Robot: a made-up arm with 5 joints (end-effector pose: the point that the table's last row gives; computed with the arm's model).
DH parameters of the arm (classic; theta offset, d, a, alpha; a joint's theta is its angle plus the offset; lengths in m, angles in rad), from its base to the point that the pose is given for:
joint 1: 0 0.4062 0 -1.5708
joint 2: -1.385 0 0.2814 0
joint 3: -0.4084 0 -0.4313 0
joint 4: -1.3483 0 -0.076 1.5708
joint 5: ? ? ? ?
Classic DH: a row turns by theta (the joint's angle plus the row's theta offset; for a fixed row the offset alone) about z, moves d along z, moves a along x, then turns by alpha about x.
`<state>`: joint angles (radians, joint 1 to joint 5).
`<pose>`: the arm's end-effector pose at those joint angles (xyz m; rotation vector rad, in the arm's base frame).
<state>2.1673 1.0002 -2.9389 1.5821 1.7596</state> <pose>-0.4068 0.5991 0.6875 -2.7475 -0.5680 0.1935</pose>
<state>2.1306 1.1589 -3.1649 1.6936 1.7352</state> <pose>-0.3811 0.6082 0.6639 -2.7897 -0.5588 0.1588</pose>
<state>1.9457 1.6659 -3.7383 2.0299 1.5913</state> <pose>-0.2466 0.6267 0.5202 -3.0512 -0.5464 0.0130</pose>
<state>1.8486 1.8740 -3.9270 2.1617 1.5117</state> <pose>-0.1761 0.6174 0.4487 2.9907 0.5086 0.0180</pose>
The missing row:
joint 5: 3.1416 0.0971 0 0
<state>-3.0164 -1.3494 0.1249 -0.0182 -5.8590</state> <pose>-0.2838 -0.0357 0.5051 -0.2854 -1.8948 0.3722</pose>
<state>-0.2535 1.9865 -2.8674 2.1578 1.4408</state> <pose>0.5287 -0.1370 -0.0482 1.3884 -1.5715 -1.2898</pose>
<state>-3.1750 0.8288 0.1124 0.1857 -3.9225</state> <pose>0.0999 -0.0033 0.1198 2.1867 0.8576 1.3625</pose>
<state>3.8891 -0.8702 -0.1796 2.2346 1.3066</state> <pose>-0.1269 -0.1176 0.3905 0.6111 2.1286 1.2754</pose>
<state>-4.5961 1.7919 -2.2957 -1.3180 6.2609</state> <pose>-0.0719 0.6159 0.0701 -0.9389 -1.0790 -1.2409</pose>
